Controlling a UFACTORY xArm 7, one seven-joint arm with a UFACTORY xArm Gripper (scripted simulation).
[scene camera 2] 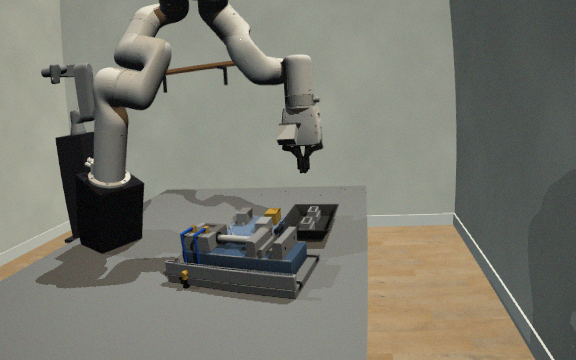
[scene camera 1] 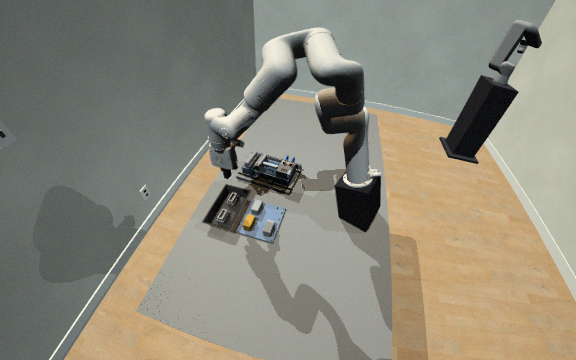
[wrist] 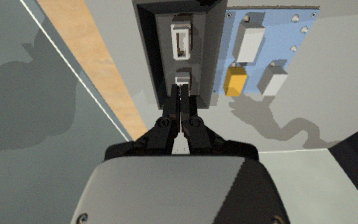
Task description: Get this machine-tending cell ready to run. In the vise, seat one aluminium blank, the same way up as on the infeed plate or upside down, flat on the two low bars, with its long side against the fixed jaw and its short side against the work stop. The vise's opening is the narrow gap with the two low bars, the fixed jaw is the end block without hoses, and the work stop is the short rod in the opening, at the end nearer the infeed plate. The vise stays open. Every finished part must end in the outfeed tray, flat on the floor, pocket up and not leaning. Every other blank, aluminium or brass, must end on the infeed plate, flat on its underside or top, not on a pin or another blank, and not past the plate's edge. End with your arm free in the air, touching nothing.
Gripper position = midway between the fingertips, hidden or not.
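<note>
The gripper (scene camera 2: 303,172) is visible to the scene camera, and the wrist view shows the gripper again (wrist: 180,94), together with an aluminium blank (wrist: 249,35).
</note>
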